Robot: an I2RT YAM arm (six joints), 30 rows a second.
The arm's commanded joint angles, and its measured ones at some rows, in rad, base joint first. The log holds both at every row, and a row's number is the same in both.
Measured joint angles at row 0:
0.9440, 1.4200, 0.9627, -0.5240, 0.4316, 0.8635
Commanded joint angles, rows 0 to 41:
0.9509, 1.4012, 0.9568, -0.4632, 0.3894, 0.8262
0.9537, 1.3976, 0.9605, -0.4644, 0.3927, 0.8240
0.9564, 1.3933, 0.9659, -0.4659, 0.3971, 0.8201
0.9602, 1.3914, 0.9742, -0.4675, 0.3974, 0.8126
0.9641, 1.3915, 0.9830, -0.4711, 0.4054, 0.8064
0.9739, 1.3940, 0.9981, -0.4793, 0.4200, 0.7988
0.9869, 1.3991, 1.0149, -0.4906, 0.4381, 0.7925
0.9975, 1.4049, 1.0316, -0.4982, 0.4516, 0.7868
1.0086, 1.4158, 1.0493, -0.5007, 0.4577, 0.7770
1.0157, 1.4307, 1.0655, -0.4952, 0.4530, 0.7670
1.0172, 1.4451, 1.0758, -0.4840, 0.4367, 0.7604
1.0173, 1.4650, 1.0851, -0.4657, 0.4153, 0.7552
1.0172, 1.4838, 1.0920, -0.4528, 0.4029, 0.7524
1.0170, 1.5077, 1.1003, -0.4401, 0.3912, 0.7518
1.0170, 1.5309, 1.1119, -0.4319, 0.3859, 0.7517
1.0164, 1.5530, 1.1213, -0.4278, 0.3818, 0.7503
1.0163, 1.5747, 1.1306, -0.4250, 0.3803, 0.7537
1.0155, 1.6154, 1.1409, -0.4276, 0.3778, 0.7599
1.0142, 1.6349, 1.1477, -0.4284, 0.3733, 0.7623
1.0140, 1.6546, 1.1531, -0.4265, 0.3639, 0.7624
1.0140, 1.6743, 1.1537, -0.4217, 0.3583, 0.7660
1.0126, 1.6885, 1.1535, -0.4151, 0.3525, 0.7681
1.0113, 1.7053, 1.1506, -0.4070, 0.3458, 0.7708
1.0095, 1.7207, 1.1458, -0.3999, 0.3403, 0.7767
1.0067, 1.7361, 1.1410, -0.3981, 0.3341, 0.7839
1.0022, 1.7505, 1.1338, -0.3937, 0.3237, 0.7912
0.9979, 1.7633, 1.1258, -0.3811, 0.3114, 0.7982
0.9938, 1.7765, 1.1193, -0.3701, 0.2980, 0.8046
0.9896, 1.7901, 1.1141, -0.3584, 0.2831, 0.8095
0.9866, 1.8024, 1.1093, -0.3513, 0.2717, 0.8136
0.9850, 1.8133, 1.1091, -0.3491, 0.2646, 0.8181
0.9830, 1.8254, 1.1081, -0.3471, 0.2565, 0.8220
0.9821, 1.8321, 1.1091, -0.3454, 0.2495, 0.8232
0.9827, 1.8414, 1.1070, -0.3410, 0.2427, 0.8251
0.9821, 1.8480, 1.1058, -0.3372, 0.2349, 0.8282
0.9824, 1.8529, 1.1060, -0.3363, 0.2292, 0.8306
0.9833, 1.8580, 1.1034, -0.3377, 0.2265, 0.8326
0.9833, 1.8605, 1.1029, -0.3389, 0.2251, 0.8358
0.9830, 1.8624, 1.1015, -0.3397, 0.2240, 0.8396
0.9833, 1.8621, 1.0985, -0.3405, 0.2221, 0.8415
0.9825, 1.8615, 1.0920, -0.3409, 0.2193, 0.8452
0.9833, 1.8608, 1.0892, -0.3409, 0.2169, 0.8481
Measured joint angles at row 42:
0.9878, 1.8523, 1.1065, -0.3443, 0.2352, 0.8204
